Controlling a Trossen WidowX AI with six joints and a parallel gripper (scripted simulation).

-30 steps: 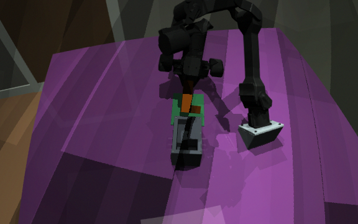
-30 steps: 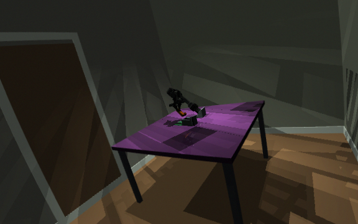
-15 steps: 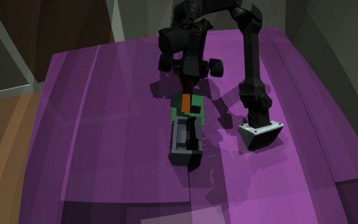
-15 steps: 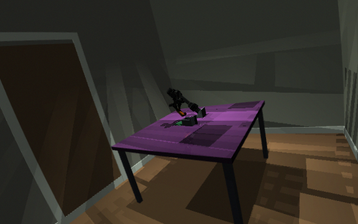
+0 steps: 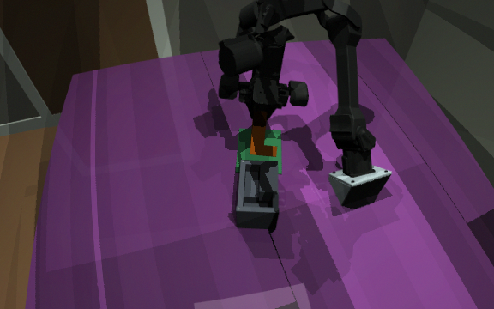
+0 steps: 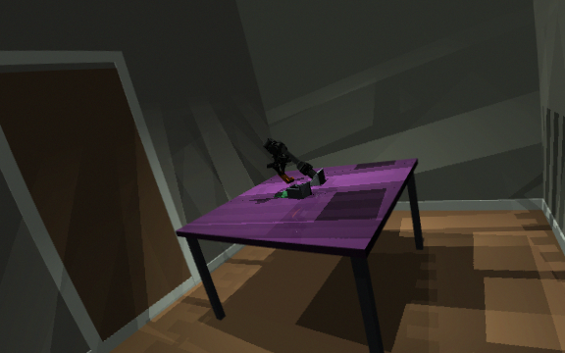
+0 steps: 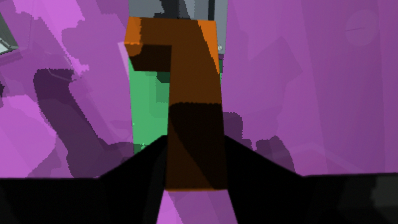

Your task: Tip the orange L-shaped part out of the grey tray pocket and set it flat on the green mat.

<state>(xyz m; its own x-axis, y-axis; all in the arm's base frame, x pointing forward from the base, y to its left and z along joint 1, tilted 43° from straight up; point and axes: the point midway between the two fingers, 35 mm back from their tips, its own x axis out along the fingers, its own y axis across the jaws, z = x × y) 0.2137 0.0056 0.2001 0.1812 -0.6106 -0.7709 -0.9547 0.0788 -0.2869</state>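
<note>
Now: gripper tip 4 cm to the right of the orange L-shaped part and 3 cm above it. Also, from my gripper tip: green mat (1 cm behind, 2 cm to the right, 17 cm below).
</note>
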